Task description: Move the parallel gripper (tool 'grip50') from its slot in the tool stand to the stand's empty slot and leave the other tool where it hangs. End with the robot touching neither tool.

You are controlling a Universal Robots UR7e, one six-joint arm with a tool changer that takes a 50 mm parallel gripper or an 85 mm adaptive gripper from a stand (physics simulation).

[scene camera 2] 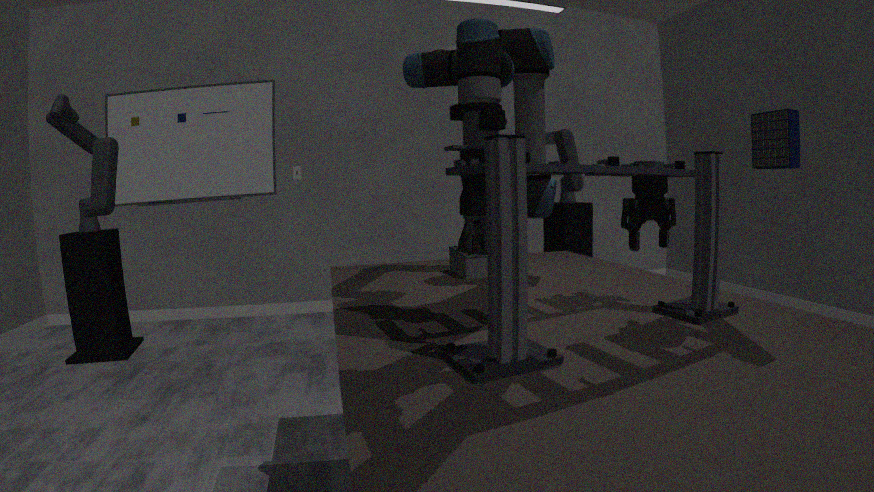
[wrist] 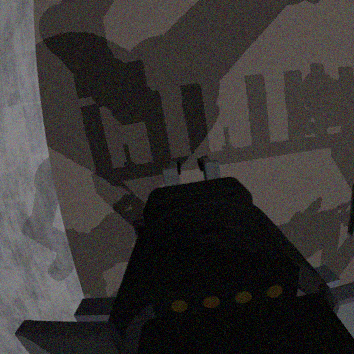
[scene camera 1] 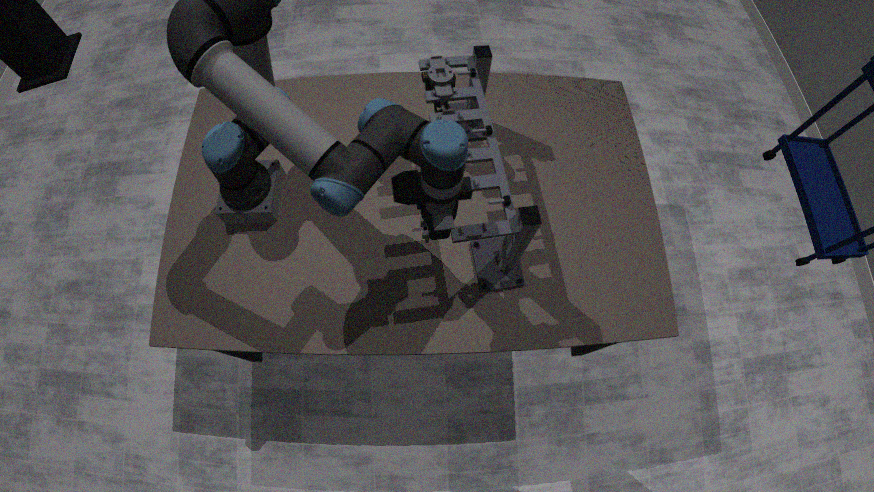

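Where they show: hand, tool point: [scene camera 2: 481,140]; arm's base, link origin: [scene camera 2: 483,250] [scene camera 1: 246,186].
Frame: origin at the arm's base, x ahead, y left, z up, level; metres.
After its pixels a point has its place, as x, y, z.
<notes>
The parallel gripper is coupled to the arm's wrist. Its dark body [scene camera 1: 437,224] {0.490, -0.304, 0.254} [scene camera 2: 472,194] {0.523, -0.284, 0.172} hangs at the open side of the tool stand [scene camera 1: 496,165] {0.644, -0.169, 0.216} [scene camera 2: 506,244] {0.698, -0.322, 0.109}, near the stand's front-end slot [scene camera 1: 486,206] {0.606, -0.264, 0.226} and beside its fork arms. Whether it touches them is not clear. In the wrist view my gripper [wrist: 191,170] has its two fingers apart, with no object between them; the fingertips are unclear in the scene views. The adaptive gripper [scene camera 1: 441,74] [scene camera 2: 648,210] hangs in the slot at the stand's far end. The middle slot holds no tool.
The table [scene camera 1: 611,256] {0.994, -0.341, -0.066} [scene camera 2: 703,427] {0.958, -0.225, -0.066} carries the robot base [scene camera 1: 245,216] {-0.008, -0.083, -0.020} [scene camera 2: 467,264] {0.075, -0.088, -0.025} left of the stand. The stand's posts [scene camera 1: 481,64] {0.678, 0.139, 0.211} [scene camera 2: 706,232] {0.690, 0.131, 0.098} rise at its ends. A blue cart [scene camera 1: 819,192] stands on the floor beyond the table.
</notes>
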